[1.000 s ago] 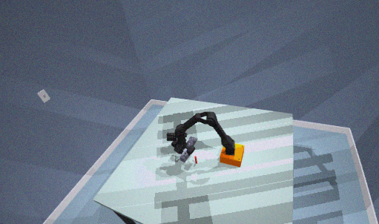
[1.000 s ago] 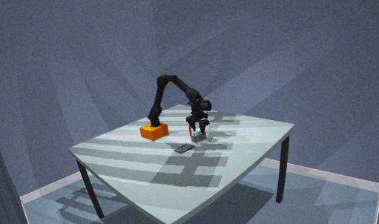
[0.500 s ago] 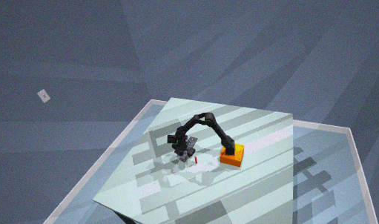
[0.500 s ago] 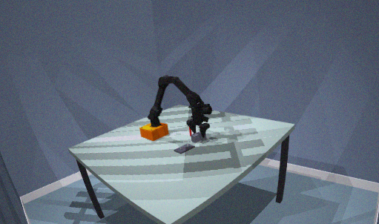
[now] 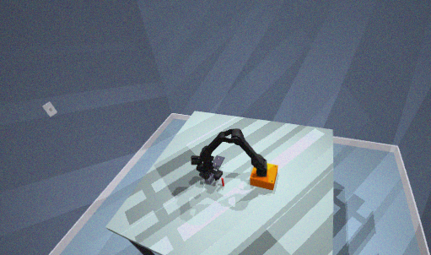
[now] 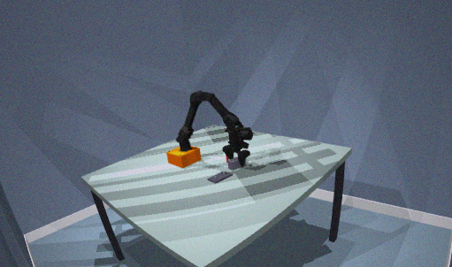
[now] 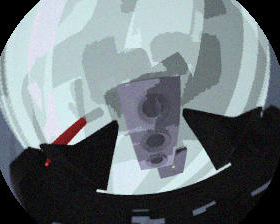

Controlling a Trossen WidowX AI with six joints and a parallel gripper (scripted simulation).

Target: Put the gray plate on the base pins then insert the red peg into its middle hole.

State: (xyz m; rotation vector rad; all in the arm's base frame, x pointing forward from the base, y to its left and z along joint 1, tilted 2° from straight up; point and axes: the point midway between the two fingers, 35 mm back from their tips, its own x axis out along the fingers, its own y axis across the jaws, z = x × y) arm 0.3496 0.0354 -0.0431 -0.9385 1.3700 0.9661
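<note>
Now: the red peg 100 mm behind my gripper tip, 40 mm to the left of it and 30 mm above it. Also, from my gripper tip: gray plate: 30 mm above.
</note>
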